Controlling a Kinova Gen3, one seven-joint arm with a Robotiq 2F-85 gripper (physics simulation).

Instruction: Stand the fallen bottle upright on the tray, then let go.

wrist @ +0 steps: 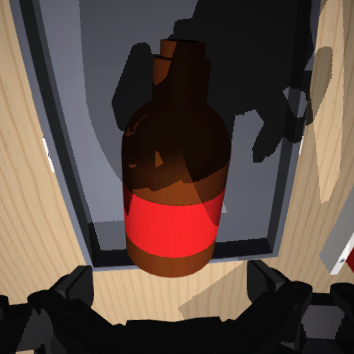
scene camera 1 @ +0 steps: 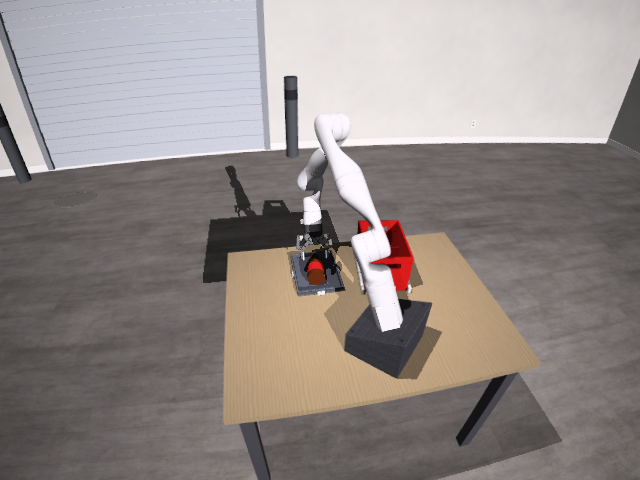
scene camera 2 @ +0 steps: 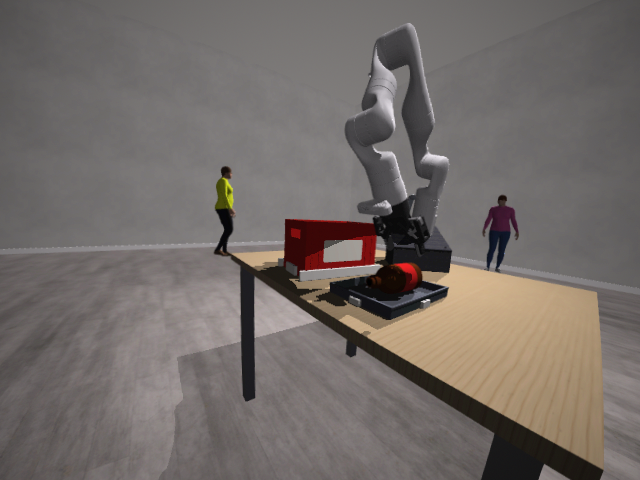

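Seen in the pictures: gripper, fingertip midpoint: (wrist: 170, 280) (scene camera 1: 314, 259) (scene camera 2: 405, 251); arm's base, link origin: (scene camera 1: 389, 321).
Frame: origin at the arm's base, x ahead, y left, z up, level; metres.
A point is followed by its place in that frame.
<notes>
A brown bottle with a red label (scene camera 1: 315, 271) @[x 0.307, y 0.260, z -0.055 m] (scene camera 2: 405, 279) @[x 0.371, y 0.300, z -0.084 m] (wrist: 172, 225) @[x 0.355, y 0.263, z -0.055 m] lies on its side on the dark grey tray (scene camera 1: 300, 279) @[x 0.336, y 0.325, z -0.129 m] (scene camera 2: 410, 305) @[x 0.417, y 0.367, z -0.119 m] (wrist: 102, 190) @[x 0.325, y 0.319, z -0.129 m]. In the wrist view its neck points to the top and its base is at the bottom, over the tray's near rim. My gripper (scene camera 1: 314, 254) @[x 0.344, y 0.264, z -0.022 m] (scene camera 2: 404, 252) @[x 0.344, y 0.264, z -0.022 m] (wrist: 170, 280) @[x 0.344, y 0.264, z -0.022 m] is open, with nothing between its fingers. It is above the bottle, apart from it, tilted, with the fingertips to either side of the base end in the wrist view. The gripper's shadow falls over the bottle's neck and shoulder.
A red crate (scene camera 1: 404, 264) @[x 0.292, y -0.094, z 0.007 m] (scene camera 2: 310, 253) @[x 0.535, y 0.078, z -0.054 m] stands beside the tray, with a light strip (scene camera 2: 336, 272) @[x 0.445, y 0.083, z -0.116 m] (wrist: 336, 250) @[x 0.288, y 0.070, z -0.112 m] along its foot. The arm's dark base block (scene camera 1: 372, 348) @[x -0.081, y 0.058, z -0.043 m] (scene camera 2: 423, 259) @[x 0.064, y 0.088, z -0.088 m] stands on the wooden table (scene camera 1: 279, 351) @[x -0.039, y 0.371, z -0.134 m] (scene camera 2: 516, 330) @[x 0.283, y 0.516, z -0.134 m]. The tray lies near a table edge.
</notes>
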